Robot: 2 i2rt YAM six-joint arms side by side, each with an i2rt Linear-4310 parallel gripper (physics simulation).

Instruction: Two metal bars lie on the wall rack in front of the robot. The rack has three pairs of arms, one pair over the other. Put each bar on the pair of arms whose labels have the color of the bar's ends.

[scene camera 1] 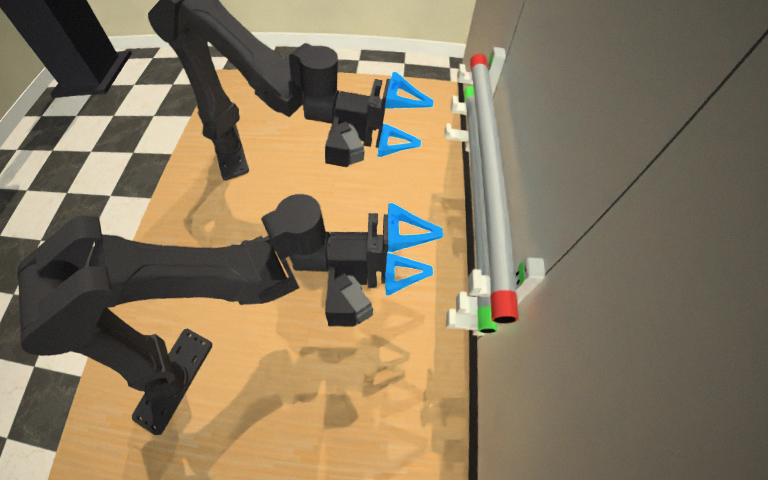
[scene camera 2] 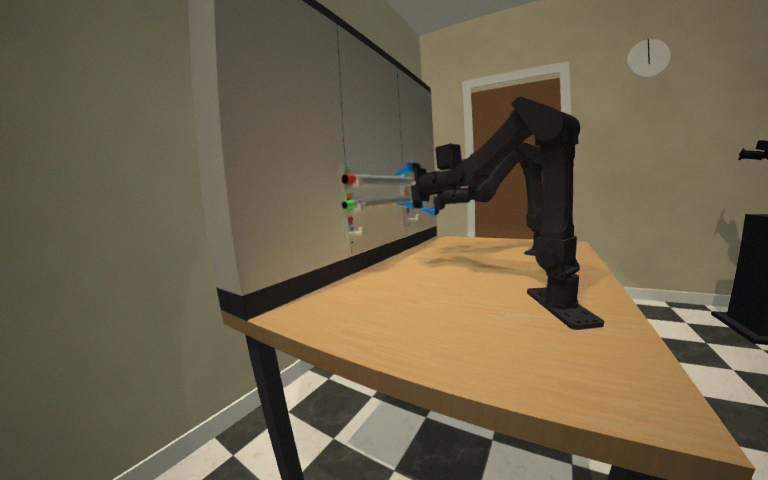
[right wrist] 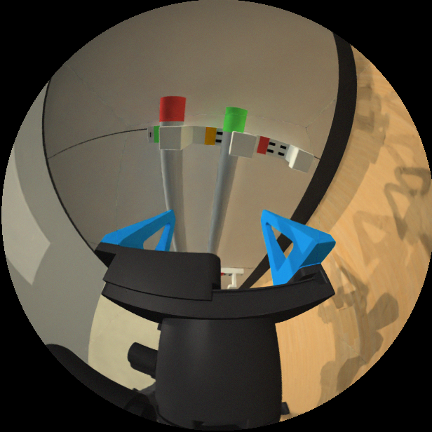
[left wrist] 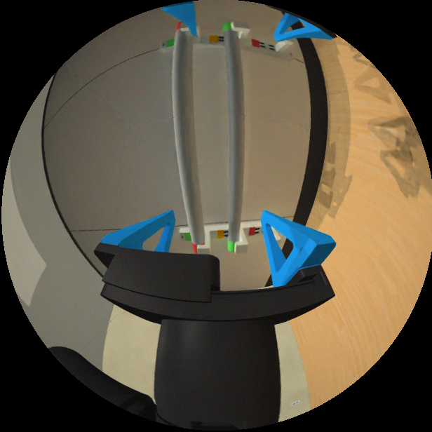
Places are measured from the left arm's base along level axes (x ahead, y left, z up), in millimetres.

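Where they show: left gripper, between the fingertips: (scene camera 1: 426,124) (scene camera 2: 396,189); right gripper, between the fingertips: (scene camera 1: 437,253); left arm's base, origin of its link: (scene camera 1: 229,149) (scene camera 2: 560,307); right arm's base, origin of its link: (scene camera 1: 173,380).
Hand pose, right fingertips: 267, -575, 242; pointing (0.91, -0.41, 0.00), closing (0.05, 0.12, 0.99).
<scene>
Things, the pixels of their top centre, and the offset from my right fingertips, as dx, dy, dz. "*": a spot on its surface instead. Level surfaces: height alone.
- red-ended bar, centre of its top: (scene camera 1: 493,150) (scene camera 2: 386,176) +121, +80, +85
- green-ended bar, a spot on its surface: (scene camera 1: 487,319) * +14, -116, +5
- wooden table, height of its surface: dz -242
The red-ended bar (scene camera 1: 491,169) (scene camera 2: 376,179) (left wrist: 184,100) (right wrist: 172,180) lies on the top pair of arms, labelled green (right wrist: 156,134). The green-ended bar (scene camera 1: 487,319) (left wrist: 235,125) (right wrist: 226,185) lies below it on the middle pair, labelled orange (right wrist: 210,136). The bottom pair of arms (scene camera 1: 461,318) (right wrist: 301,159), labelled red (right wrist: 262,145), holds no bar. My left gripper (scene camera 1: 426,122) (left wrist: 217,214) is open and empty, short of the bars near their upper-picture end. My right gripper (scene camera 1: 437,251) (right wrist: 217,214) is open and empty, short of the bars nearer their lower-picture end.
The rack is fixed to a grey wall panel (scene camera 1: 640,283) (scene camera 2: 283,141) that stands along the edge of the wooden table (scene camera 1: 283,407) (scene camera 2: 453,316). White hooks stick out from the panel at both bar ends. A black column (scene camera 1: 70,45) stands on the checkered floor behind.
</scene>
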